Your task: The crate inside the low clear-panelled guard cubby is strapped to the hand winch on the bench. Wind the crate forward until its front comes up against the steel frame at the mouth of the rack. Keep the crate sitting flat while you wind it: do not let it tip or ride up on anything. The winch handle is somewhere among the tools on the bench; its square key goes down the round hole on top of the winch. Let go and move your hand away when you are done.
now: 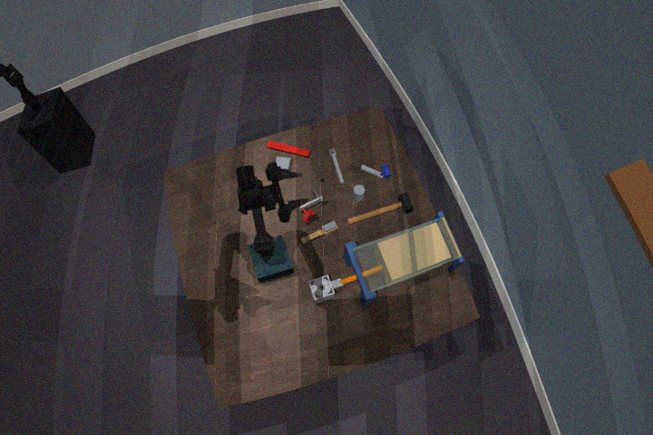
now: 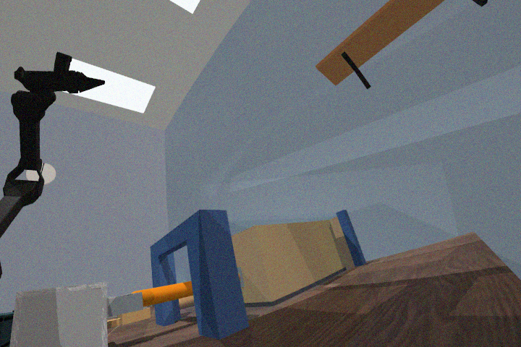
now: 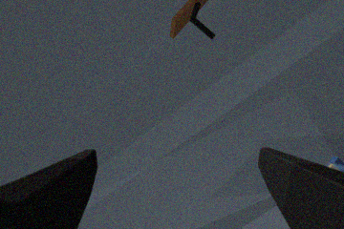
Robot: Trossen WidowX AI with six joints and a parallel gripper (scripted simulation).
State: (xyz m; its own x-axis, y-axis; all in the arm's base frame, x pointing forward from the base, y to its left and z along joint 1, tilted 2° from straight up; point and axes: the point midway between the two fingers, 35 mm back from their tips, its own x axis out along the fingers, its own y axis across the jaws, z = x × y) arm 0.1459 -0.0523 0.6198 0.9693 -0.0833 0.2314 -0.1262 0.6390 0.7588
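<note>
The red-knobbed winch handle lies 670 mm below my gripper tip, 250 mm to the left of it and 40 mm ahead of it. The rest, counted from my gripper tip: brush 670 mm below, 110 mm to the left, 70 mm ahead; blue steel frame 590 mm below, 180 mm ahead, 150 mm to the right; grey winch 660 mm below, 180 mm to the right.
</note>
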